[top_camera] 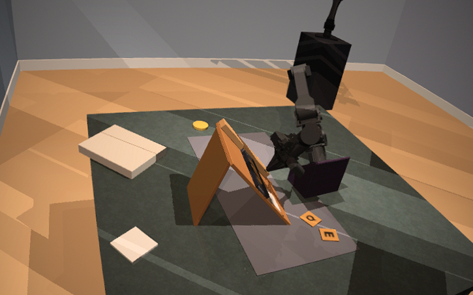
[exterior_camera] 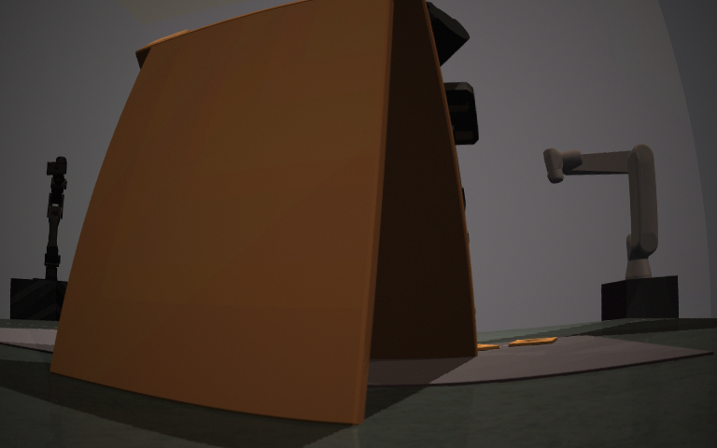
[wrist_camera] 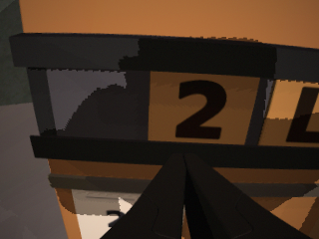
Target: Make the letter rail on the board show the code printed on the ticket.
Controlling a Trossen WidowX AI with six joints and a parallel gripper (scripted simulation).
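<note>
The orange tile marked 2 lies 3 cm ahead of my gripper tip, 2 cm to the right of it and 2 cm below it. The rest, counted from my gripper tip: white ticket 2 cm behind, 3 cm to the left, 10 cm below; then cream box 36 cm ahead, 46 cm to the right, 16 cm below; then grey mat 12 cm behind, 11 cm to the right, 17 cm below.
</note>
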